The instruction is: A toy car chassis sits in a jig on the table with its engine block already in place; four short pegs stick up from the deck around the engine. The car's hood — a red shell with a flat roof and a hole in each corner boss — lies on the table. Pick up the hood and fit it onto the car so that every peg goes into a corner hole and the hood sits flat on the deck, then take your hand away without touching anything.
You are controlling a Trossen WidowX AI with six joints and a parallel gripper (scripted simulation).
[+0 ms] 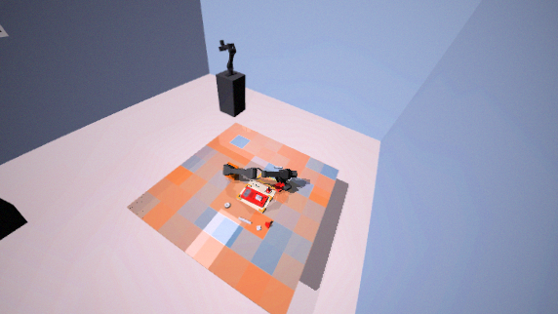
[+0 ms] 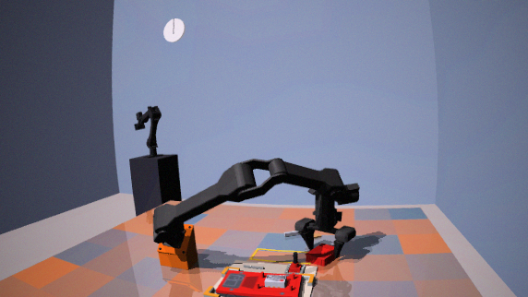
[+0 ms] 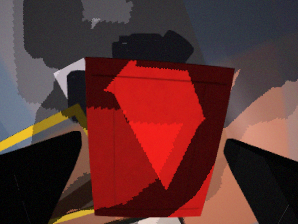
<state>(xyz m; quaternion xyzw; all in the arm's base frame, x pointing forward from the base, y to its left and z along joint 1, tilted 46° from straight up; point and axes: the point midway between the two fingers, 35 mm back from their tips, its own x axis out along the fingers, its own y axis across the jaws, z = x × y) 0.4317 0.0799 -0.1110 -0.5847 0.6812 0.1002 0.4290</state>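
The red hood is right at my gripper tip. Also, from my gripper tip: white jig 130 mm behind, 190 mm to the right.
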